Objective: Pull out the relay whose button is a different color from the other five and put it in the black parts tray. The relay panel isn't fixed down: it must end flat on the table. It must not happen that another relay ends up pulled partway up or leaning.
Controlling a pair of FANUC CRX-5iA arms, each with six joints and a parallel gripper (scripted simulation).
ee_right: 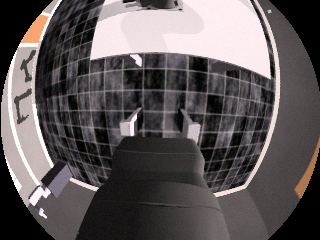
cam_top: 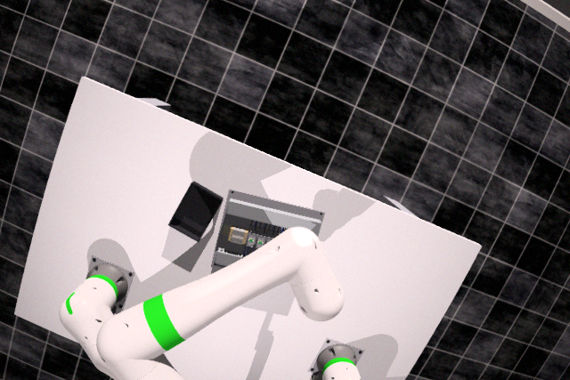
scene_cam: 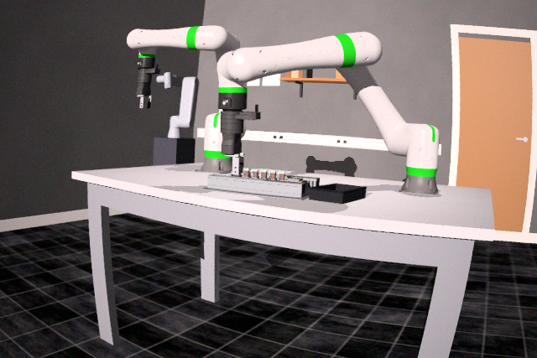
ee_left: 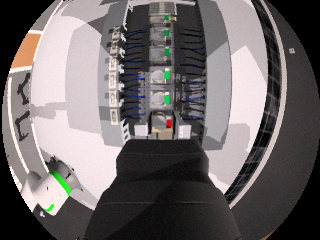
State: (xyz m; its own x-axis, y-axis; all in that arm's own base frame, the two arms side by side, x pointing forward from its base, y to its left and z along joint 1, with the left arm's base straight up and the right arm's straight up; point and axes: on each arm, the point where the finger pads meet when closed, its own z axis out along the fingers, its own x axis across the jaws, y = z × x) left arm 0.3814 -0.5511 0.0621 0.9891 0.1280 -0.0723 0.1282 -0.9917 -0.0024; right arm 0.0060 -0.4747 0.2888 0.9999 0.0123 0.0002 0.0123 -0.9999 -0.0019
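Observation:
Right now my left hand is 1 cm above the red-button relay. Also, from my left hand: black parts tray 34 cm to the left, 5 cm below, 1 cm behind; then grey relay panel 9 cm to the left, 4 cm below, 1 cm behind.

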